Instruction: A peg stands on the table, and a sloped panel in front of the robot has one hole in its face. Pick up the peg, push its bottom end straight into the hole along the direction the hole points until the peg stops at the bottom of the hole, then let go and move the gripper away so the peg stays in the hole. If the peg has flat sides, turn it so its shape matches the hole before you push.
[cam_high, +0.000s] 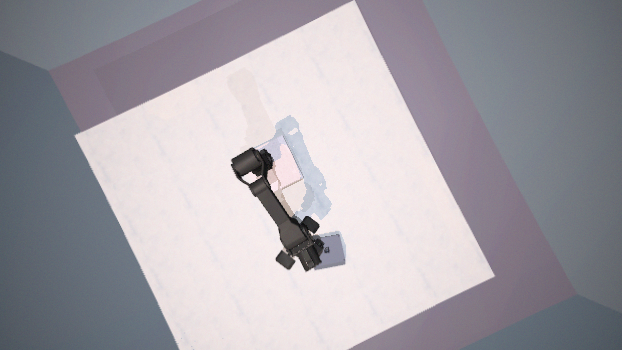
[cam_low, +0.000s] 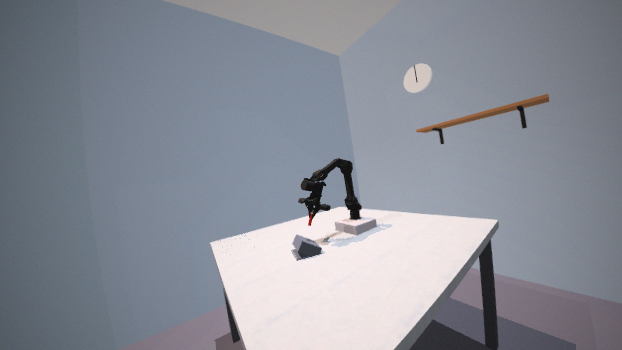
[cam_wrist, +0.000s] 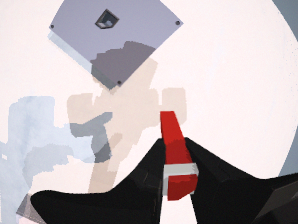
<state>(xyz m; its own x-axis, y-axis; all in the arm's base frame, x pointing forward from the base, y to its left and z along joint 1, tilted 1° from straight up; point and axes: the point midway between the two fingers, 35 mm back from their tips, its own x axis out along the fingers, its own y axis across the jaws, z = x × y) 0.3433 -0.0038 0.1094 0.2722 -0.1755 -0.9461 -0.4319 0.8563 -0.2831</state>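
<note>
Right now my gripper tip is 10 cm short of the grey sloped panel, 8 cm to the right of it and 11 cm above it. From my gripper tip the other things lie so: red peg (2 cm above).
</note>
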